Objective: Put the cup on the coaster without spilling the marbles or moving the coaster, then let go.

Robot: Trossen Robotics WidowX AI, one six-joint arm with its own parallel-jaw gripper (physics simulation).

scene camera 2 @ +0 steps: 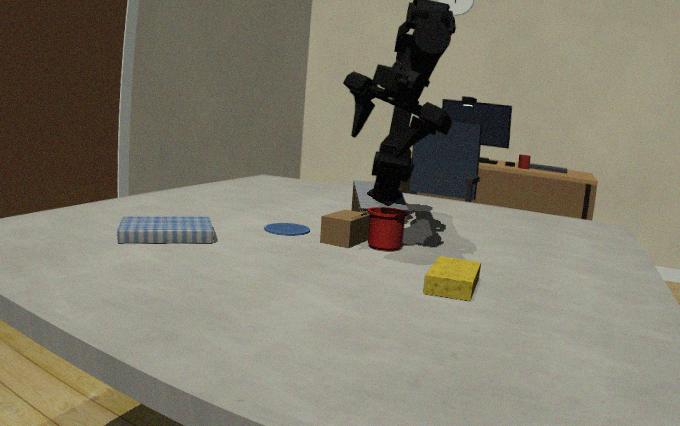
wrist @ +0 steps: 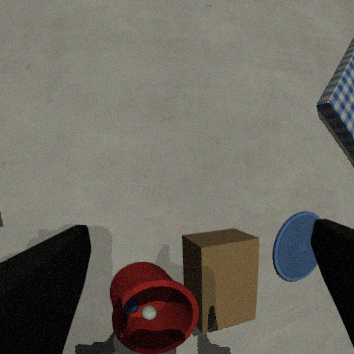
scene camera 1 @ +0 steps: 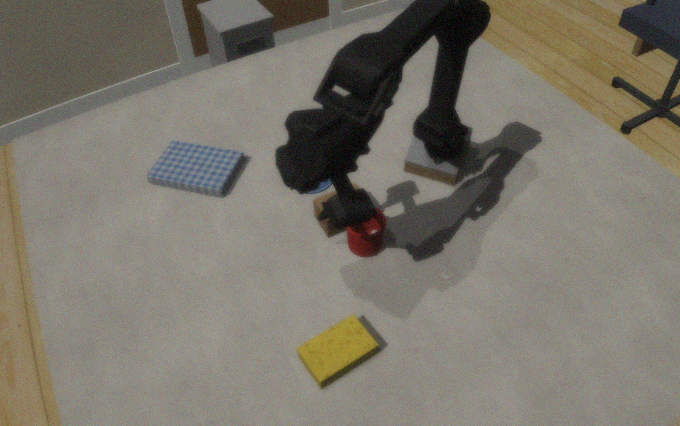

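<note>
The red cup stands upright on the table, close beside a brown block. Inside it the wrist view shows a white marble and a blue marble. The blue coaster lies flat on the far side of the block from the cup; the arm hides part of it in scene camera 1, a finger part of it in the wrist view. My gripper is open and empty, raised above the block and cup, its fingers wide apart.
The brown block stands between cup and coaster. A blue checked cloth lies beyond the coaster. A yellow sponge lies on the cup's other side. The arm's base sits on a small slab.
</note>
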